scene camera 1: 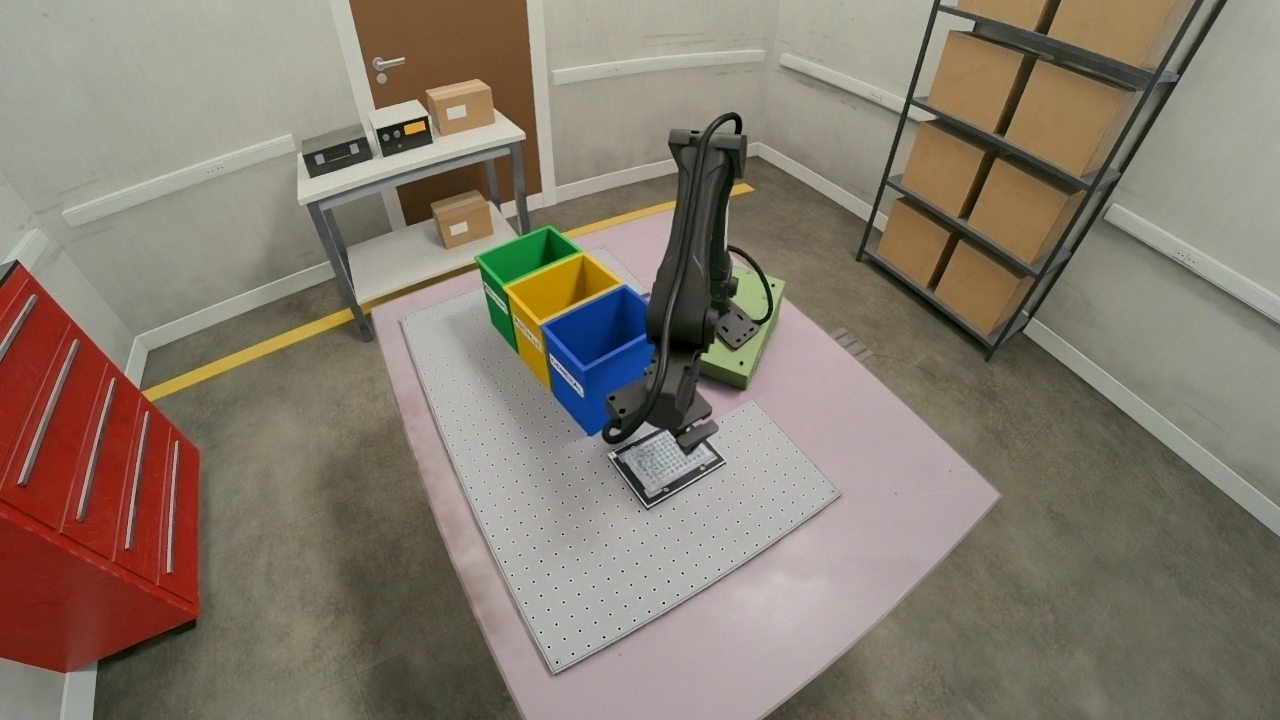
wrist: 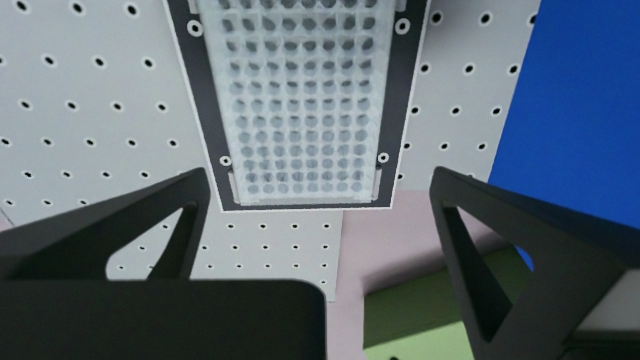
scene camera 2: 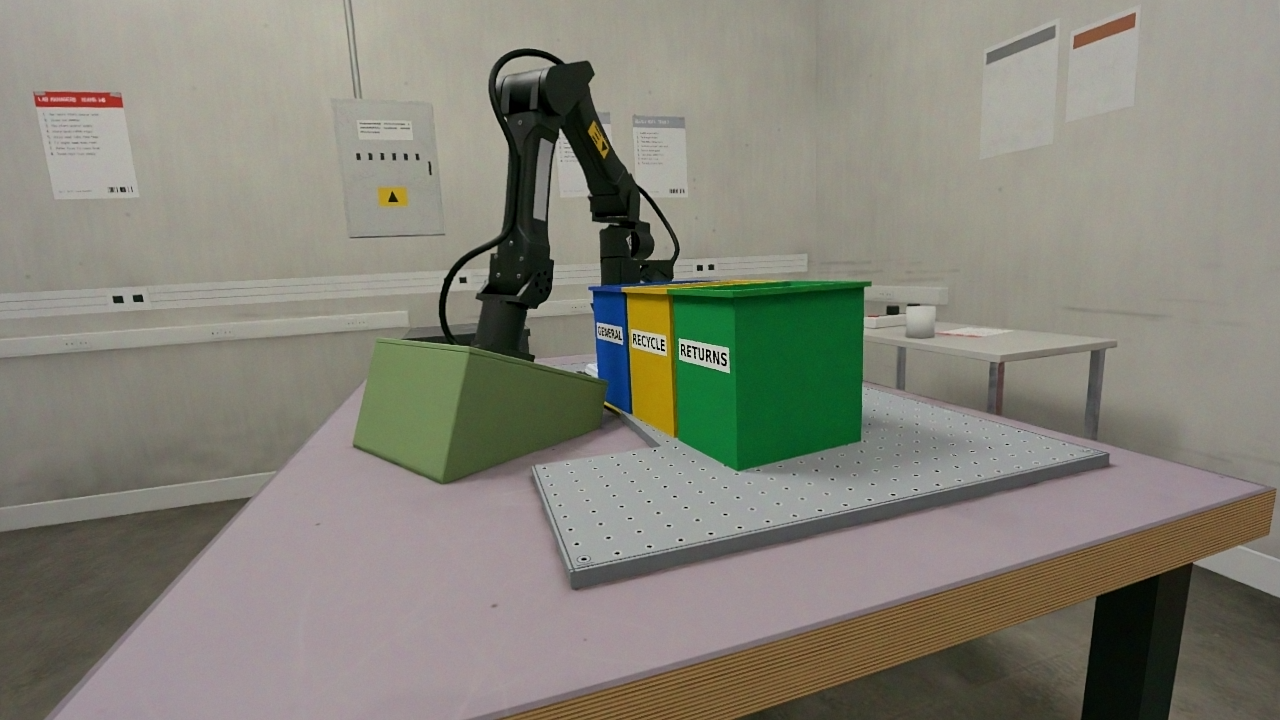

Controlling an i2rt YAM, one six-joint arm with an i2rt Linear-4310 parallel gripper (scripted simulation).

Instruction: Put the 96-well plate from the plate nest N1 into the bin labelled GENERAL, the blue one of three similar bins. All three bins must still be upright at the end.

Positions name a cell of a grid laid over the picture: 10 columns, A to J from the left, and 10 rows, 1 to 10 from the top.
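The scene has a blue general bin, visible in scene camera 1 (E5), while a yellow recycle bin shows in scene camera 1 (E5) and a green returns bin in scene camera 1 (D4). The blue general bin appears in the wrist view (I4). The yellow recycle bin is out of frame in the wrist view, and the green returns bin is out of frame in the wrist view. The blue general bin is visible in scene camera 2 (E5), the yellow recycle bin in scene camera 2 (F5), and the green returns bin in scene camera 2 (F6).
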